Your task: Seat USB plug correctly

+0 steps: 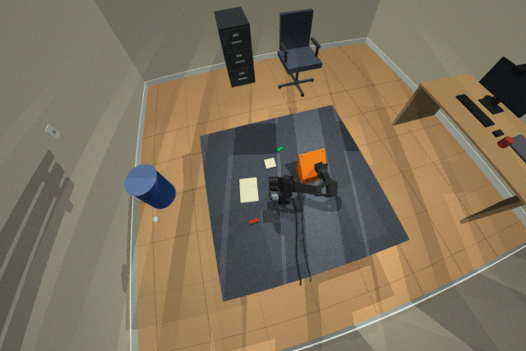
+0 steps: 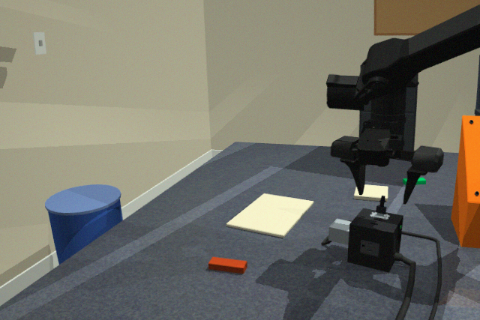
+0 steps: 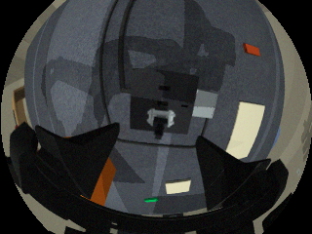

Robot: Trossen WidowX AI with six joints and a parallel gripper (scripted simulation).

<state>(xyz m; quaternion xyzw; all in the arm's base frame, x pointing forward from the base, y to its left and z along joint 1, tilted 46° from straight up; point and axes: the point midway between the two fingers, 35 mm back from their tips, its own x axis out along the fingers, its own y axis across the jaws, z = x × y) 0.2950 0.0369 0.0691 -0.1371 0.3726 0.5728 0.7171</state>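
Now: gripper tip 2 cm above the usb plug. From my gripper tip the other things lie so: red block: 26 cm ahead, 10 cm to the left, 10 cm below; then large cream pad: 23 cm ahead, 13 cm to the right, 10 cm below; then small cream pad: 29 cm to the right, 10 cm below.
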